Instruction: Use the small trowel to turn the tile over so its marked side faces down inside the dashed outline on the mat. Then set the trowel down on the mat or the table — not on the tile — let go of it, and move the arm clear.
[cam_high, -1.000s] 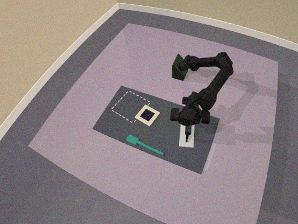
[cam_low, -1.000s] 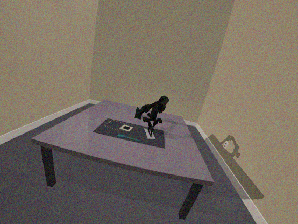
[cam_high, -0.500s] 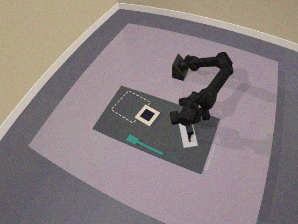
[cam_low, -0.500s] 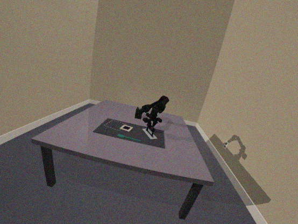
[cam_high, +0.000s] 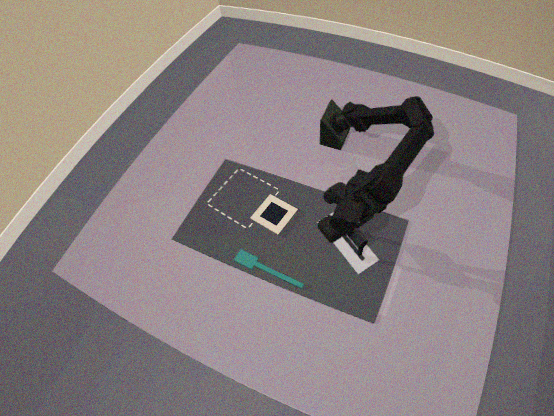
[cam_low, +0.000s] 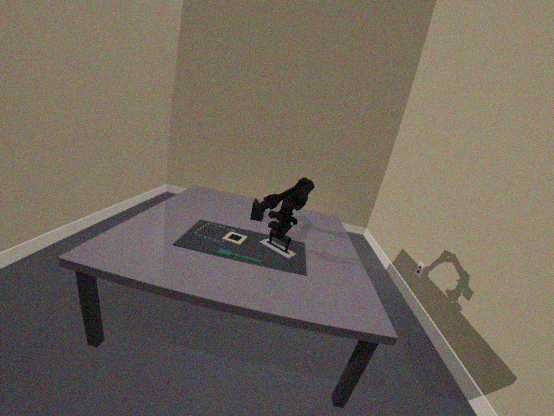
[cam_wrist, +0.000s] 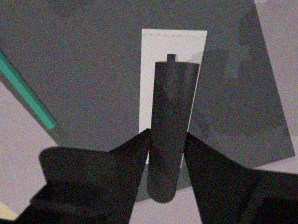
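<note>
The dark mat is 5 cm ahead of my gripper tip, 17 cm to the right of it and 8 cm below it. The rest, counted from my gripper tip: teal flat tool: 19 cm ahead, 18 cm to the right, 6 cm below; then tan square tile: 2 cm ahead, 24 cm to the right, 6 cm below.
</note>
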